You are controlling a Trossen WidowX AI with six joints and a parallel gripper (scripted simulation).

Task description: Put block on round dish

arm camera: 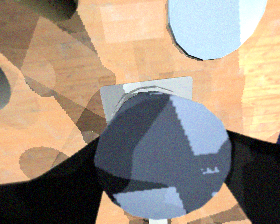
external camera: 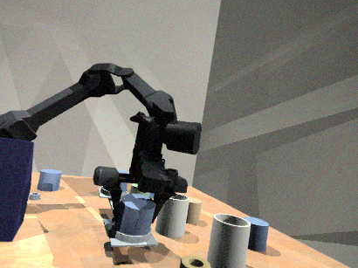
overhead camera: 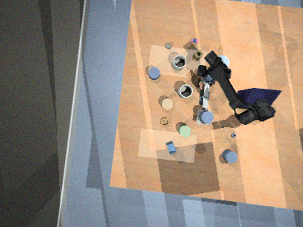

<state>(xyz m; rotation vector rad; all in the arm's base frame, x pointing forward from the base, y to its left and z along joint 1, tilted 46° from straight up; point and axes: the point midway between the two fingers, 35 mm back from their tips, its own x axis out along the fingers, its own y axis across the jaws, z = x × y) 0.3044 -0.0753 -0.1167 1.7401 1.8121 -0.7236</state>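
Now: gripper tip 10 mm to the right of the grey block and 10 mm above it. The rest, counted from my gripper tip: blue block (170 mm ahead, 490 mm to the left, 50 mm below); then pale blue round dish (80 mm behind, 100 mm to the right, 60 mm below).
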